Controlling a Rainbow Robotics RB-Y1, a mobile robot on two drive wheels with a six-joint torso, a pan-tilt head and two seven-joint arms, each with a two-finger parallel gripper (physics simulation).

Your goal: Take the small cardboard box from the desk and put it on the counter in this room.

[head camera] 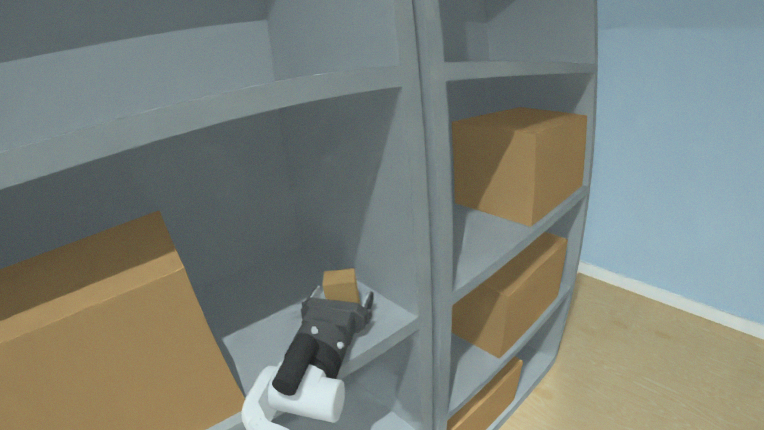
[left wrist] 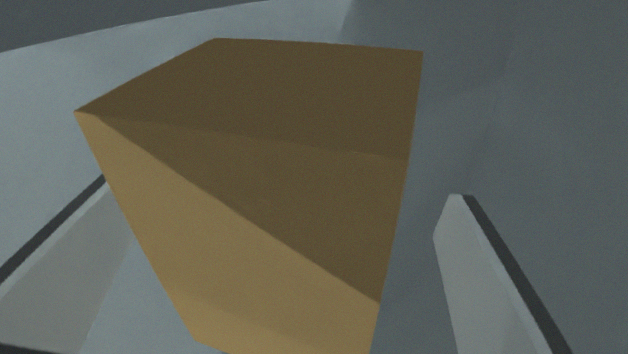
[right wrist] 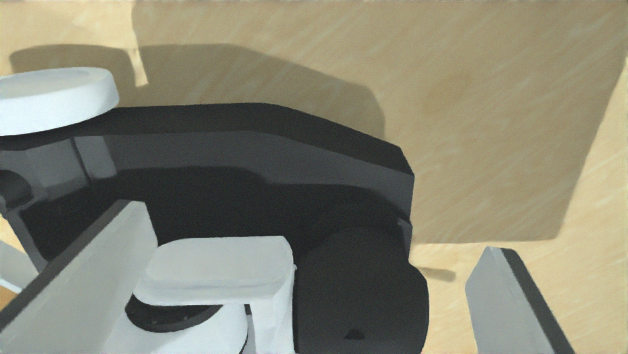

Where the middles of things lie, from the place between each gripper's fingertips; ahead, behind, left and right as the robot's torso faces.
Now: right hand 840 mm short of the small cardboard box (head camera: 341, 285), 510 mm below it and 470 mm to the right of it.
My left hand is 10 mm past the small cardboard box.
